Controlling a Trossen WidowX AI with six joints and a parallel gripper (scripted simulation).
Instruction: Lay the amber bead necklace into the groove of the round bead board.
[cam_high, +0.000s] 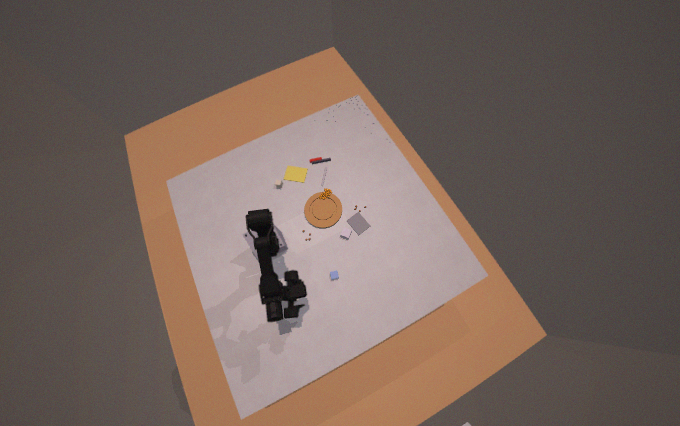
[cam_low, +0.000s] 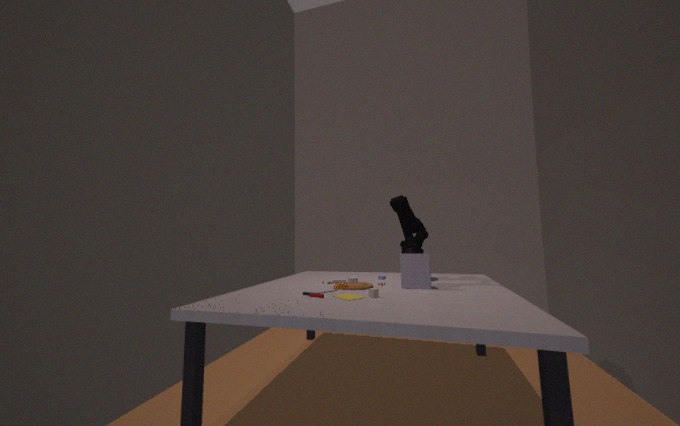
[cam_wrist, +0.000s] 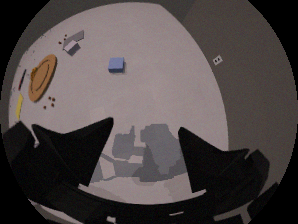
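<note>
My gripper tip is 16 cm short of the blue cube, 2 cm to the right of it and 9 cm above it. Also, from my gripper tip: round bead board 28 cm ahead, 34 cm to the left, 9 cm below; cream cube 14 cm ahead, 59 cm to the left, 8 cm below; grey square plate 40 cm ahead, 18 cm to the left, 9 cm below.
</note>
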